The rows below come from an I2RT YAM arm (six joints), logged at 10 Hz.
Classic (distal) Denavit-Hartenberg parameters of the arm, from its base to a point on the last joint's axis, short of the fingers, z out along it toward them. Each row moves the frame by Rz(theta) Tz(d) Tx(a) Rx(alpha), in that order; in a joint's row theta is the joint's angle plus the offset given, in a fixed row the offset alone. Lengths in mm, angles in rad.
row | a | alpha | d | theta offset
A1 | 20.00 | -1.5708 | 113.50 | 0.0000
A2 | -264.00 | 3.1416 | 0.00 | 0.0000
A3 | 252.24 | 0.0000 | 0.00 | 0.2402
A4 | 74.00 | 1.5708 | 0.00 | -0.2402
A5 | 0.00 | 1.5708 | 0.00 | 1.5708
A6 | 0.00 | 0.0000 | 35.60 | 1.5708
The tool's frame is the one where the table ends.
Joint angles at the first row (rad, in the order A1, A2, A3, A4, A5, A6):
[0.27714 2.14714 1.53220 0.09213 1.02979 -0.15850]
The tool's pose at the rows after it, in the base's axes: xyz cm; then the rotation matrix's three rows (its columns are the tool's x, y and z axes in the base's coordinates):
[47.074 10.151 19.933], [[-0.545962 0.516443 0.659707], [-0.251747 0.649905 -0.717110], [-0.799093 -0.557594 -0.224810]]
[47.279 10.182 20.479], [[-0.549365 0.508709 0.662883], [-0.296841 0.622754 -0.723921], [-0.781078 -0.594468 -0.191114]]
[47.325 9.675 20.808], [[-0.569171 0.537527 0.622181], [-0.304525 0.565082 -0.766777], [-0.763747 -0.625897 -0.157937]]
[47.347 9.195 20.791], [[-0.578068 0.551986 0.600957], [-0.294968 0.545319 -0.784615], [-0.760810 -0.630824 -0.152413]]
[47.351 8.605 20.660], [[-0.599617 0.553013 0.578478], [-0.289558 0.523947 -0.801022], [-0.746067 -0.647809 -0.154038]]
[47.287 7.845 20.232], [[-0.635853 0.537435 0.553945], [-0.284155 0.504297 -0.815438], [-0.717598 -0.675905 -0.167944]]
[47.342 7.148 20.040], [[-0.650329 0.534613 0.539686], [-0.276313 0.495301 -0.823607], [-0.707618 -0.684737 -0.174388]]
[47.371 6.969 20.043], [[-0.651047 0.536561 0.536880], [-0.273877 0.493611 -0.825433], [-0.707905 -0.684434 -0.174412]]
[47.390 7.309 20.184], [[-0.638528 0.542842 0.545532], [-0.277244 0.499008 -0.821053], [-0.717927 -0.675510 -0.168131]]
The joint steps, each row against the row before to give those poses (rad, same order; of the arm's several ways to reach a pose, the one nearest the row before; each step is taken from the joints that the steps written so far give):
[-0.00038 0.00380 -0.00001 0.05302 0.02556 -0.03129]
[0.00000 0.00000 -0.00001 0.06371 0.01526 -0.09651]
[-0.00840 0.00002 0.00003 0.03090 0.05912 -0.05456]
[-0.00914 0.00001 -0.00076 -0.00191 0.01947 -0.00036]
[-0.01146 -0.00002 -0.00003 -0.01829 0.01486 -0.00345]
[-0.01488 0.00077 -0.00152 -0.04426 0.00726 0.00458]
[-0.01449 0.00114 -0.00039 -0.01601 -0.00077 0.00305]
[-0.00380 -0.00002 0.00000 0.00035 -0.00036 0.00002]
[0.00686 0.00002 0.00001 0.01795 -0.00001 -0.00345]

